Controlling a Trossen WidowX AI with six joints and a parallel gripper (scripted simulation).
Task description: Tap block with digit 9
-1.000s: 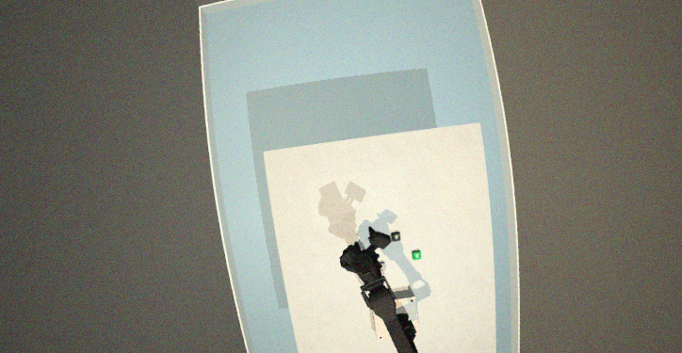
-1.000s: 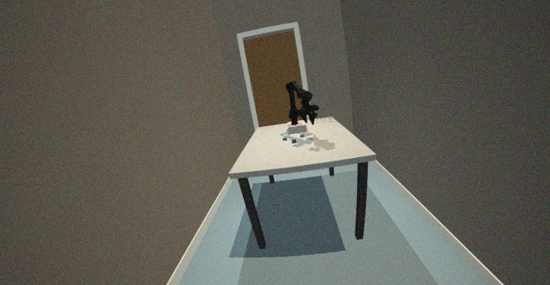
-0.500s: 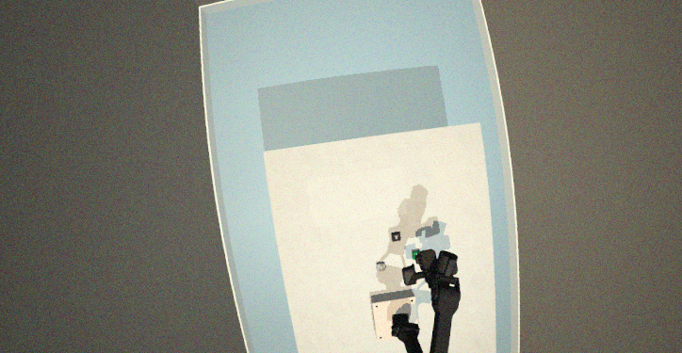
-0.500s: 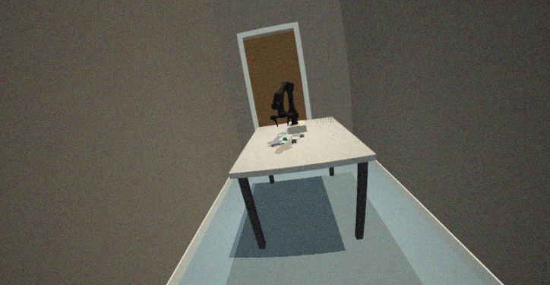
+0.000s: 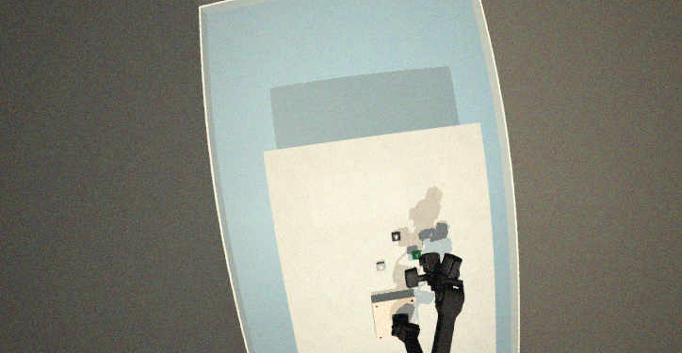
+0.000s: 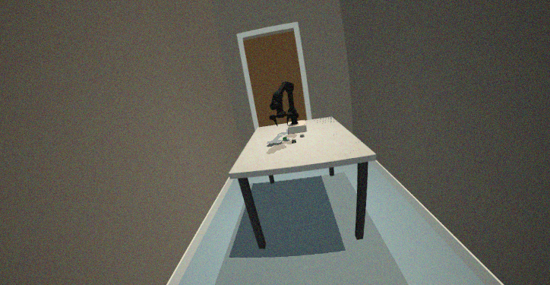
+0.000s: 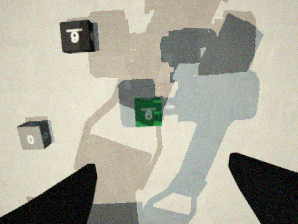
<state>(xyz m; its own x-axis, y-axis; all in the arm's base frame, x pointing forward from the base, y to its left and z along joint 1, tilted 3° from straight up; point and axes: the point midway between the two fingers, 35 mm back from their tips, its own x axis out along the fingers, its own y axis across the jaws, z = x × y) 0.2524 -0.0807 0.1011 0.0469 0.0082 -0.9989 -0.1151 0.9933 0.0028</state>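
The green block is 11 cm below my gripper tip. The rest, counted from my gripper tip: grey block (15 cm to the left, 11 cm below, 4 cm behind); then black block (11 cm below, 9 cm to the left, 9 cm ahead).
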